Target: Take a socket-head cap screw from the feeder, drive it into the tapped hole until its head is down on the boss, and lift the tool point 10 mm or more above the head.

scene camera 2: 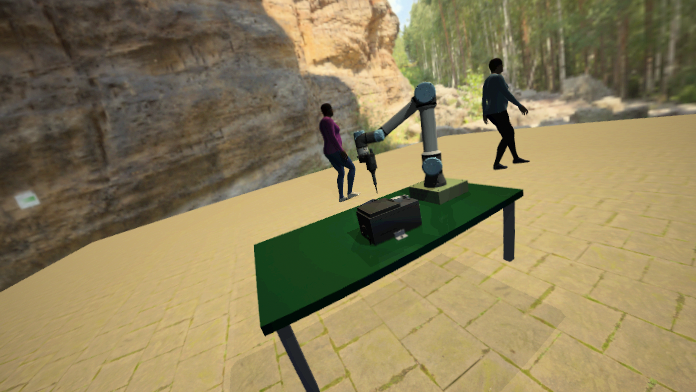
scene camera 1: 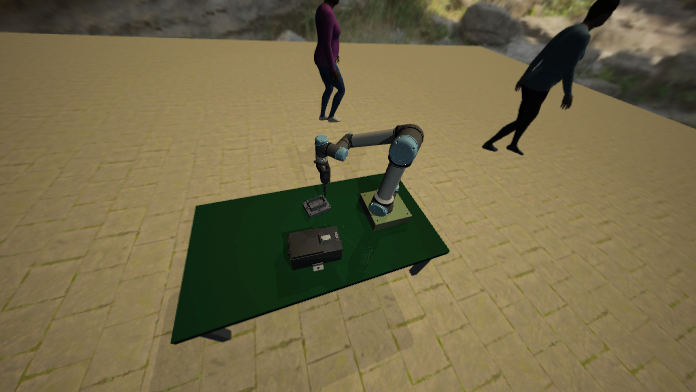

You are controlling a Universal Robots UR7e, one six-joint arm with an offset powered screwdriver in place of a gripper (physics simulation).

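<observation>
My screwdriver (scene camera 1: 325,194) (scene camera 2: 377,192) points down, its bit near the back right edge of a small grey metal part (scene camera 1: 317,205) in scene camera 1. A small gap seems to lie between bit and part, but its height is hard to judge. The part, with a raised frame on a plate, is hidden behind the feeder in scene camera 2. The black box-shaped feeder (scene camera 1: 312,246) (scene camera 2: 392,220) stands nearer the table's front edge, with a light patch on top. Screw, tapped hole and screw head are too small to make out, so whether the bit carries a screw cannot be told.
The arm's base stands on an olive block (scene camera 1: 398,218) (scene camera 2: 452,192) at the right of the green table (scene camera 1: 230,250) (scene camera 2: 310,270). A small light bracket (scene camera 1: 318,267) (scene camera 2: 401,234) sits at the feeder's front. Two people (scene camera 1: 327,45) (scene camera 2: 500,105) are on the paving behind the table.
</observation>
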